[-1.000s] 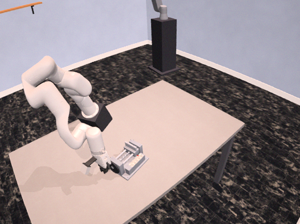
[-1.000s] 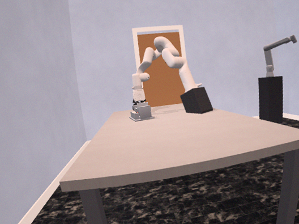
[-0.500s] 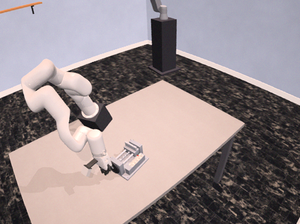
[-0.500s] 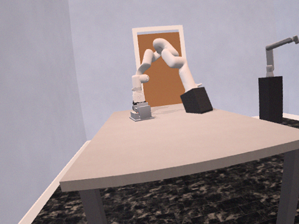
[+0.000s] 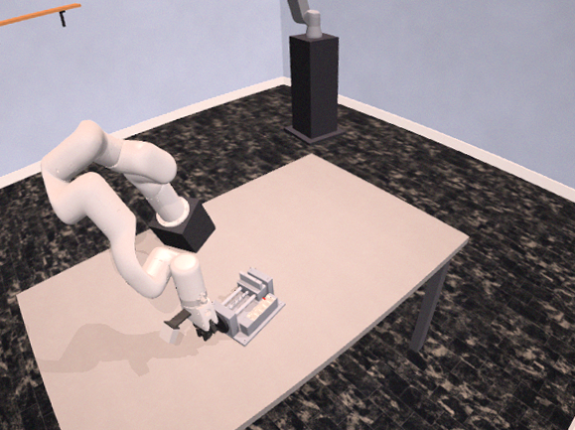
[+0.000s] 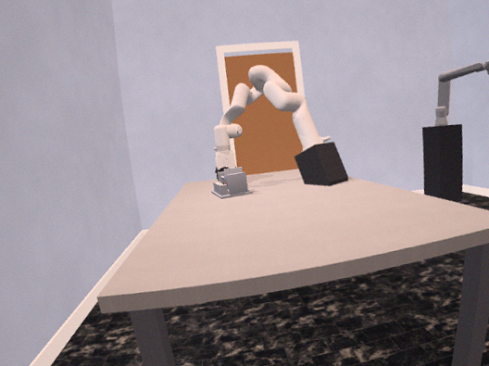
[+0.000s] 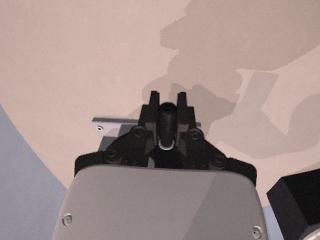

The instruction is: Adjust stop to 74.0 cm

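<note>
Now: hand 20 mm to the right of the black handwheel and 10 mm below it. Also, from my hand: handwheel knob (10 mm to the left); then sliding stop block (200 mm to the left, 40 mm behind, 40 mm above).
</note>
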